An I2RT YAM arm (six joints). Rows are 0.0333 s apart.
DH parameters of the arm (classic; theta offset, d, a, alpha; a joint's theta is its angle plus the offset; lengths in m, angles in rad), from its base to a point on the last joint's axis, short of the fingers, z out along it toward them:
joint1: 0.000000 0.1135 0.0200 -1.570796
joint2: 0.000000 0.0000 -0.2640 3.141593
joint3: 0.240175 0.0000 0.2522 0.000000
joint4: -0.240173 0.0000 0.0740 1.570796
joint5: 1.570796 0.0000 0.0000 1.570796
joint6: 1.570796 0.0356 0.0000 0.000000
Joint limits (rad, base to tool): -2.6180..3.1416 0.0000..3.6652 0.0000..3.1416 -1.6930..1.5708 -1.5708..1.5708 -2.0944..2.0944
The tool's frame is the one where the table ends.
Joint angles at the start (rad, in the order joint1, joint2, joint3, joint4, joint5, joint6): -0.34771, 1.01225, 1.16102, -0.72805, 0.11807, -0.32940
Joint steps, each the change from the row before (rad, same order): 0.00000, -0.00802, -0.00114, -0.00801, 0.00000, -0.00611; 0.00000, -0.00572, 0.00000, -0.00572, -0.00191, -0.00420; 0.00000, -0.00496, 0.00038, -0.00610, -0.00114, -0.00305; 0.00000, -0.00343, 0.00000, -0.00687, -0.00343, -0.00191; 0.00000, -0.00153, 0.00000, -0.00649, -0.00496, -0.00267; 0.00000, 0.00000, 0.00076, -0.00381, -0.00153, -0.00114; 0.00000, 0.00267, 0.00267, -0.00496, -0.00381, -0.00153; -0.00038, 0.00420, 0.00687, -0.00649, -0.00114, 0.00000; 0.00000, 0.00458, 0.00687, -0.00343, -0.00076, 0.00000; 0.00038, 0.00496, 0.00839, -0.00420, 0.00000, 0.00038
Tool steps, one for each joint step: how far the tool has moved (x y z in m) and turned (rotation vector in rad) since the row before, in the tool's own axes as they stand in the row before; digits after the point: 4 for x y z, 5 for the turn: 0.0011, 0.0001, -0.0023, -0.00037, 0.00106, -0.00624; 0.0006, 0.0001, -0.0018, -0.00180, -0.00063, -0.00420; 0.0006, 0.0000, -0.0016, -0.00133, 0.00033, -0.00314; 0.0007, 0.0002, -0.0011, -0.00438, 0.00206, -0.00230; 0.0006, 0.0004, -0.0005, -0.00634, 0.00296, -0.00321; 0.0002, 0.0001, -0.0002, -0.00247, 0.00233, -0.00146; -0.0002, 0.0001, 0.0003, -0.00527, 0.00333, -0.00204; -0.0009, -0.0004, -0.0001, -0.00209, 0.00331, -0.00017; -0.0012, -0.0004, 0.0000, -0.00110, 0.00080, -0.00011; -0.0015, -0.0005, -0.0002, -0.00055, 0.00059, 0.00009
